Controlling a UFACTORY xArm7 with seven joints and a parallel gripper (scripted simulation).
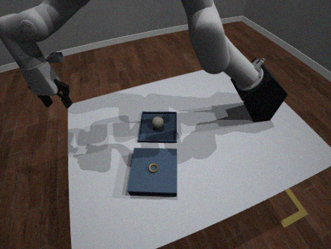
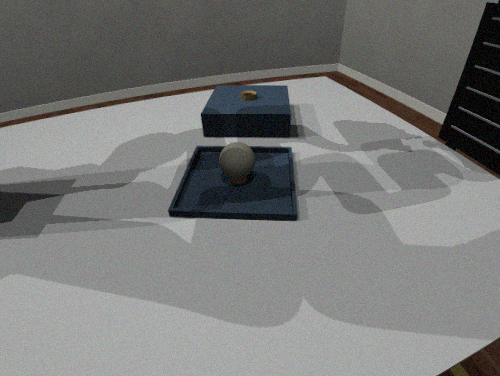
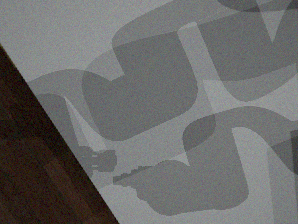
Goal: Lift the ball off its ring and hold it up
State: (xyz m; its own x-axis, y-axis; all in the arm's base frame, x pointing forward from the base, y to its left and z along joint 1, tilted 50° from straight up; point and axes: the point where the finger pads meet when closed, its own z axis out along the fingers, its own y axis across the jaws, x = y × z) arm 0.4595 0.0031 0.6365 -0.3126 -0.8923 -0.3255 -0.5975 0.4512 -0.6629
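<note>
The beige ball is 35 cm behind my hand, 26 cm below it and 6 cm to the left of it. Round my hand: tray (35 cm behind, 30 cm below, 6 cm to the left).
</note>
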